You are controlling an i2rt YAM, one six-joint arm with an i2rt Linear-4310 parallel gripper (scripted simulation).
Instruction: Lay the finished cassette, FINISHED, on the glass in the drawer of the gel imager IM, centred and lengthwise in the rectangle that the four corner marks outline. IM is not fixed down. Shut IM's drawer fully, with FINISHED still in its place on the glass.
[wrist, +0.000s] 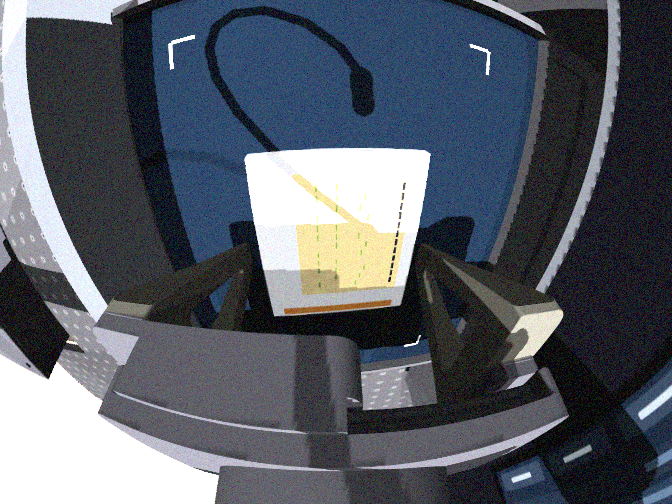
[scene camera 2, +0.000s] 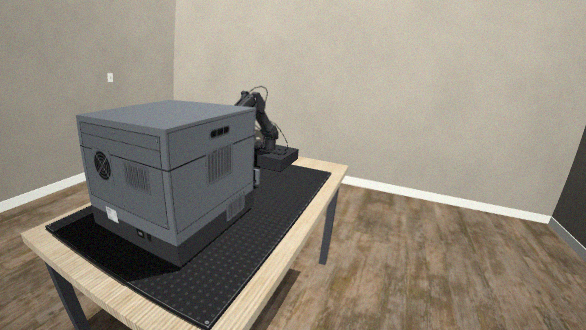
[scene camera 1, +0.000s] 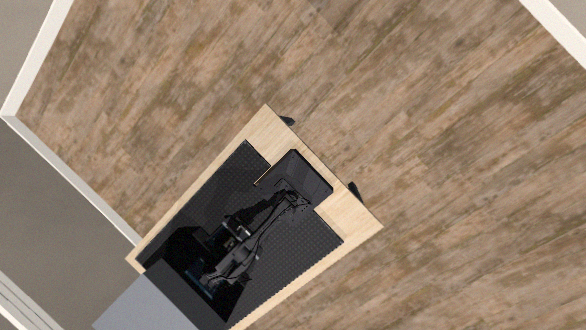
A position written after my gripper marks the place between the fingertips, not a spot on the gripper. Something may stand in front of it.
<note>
In view: my gripper (wrist: 333, 253), a finished cassette (wrist: 336, 228) and an imager drawer (wrist: 131, 131).
Scene camera 2 misses the finished cassette, which is hidden by a grey gel imager.
</note>
